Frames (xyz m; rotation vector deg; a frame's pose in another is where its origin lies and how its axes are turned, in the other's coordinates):
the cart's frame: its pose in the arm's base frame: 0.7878 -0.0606 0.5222 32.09 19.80 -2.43
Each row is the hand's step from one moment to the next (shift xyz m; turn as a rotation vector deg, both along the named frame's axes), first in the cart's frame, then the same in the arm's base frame.
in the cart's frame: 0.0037 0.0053 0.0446 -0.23 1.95 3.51
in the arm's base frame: 0.0180 -0.0188 0.0368 1.13 -0.21 3.85
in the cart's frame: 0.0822 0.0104 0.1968 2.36 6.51 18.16
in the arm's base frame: 0.1397 -0.0905 0.1337 8.71 -3.93 16.92
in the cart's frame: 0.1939 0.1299 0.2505 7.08 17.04 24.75
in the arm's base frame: 0.2774 -0.0115 0.2004 16.59 1.78 25.97
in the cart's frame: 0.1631 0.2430 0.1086 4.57 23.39 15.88
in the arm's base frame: 0.2194 0.1576 0.1564 12.32 11.70 23.05
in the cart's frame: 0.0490 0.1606 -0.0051 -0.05 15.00 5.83
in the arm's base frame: 0.0659 0.1415 0.0621 3.75 9.64 12.33
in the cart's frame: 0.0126 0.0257 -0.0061 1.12 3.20 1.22
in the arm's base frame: 0.0134 0.0257 0.0042 1.86 2.13 2.24
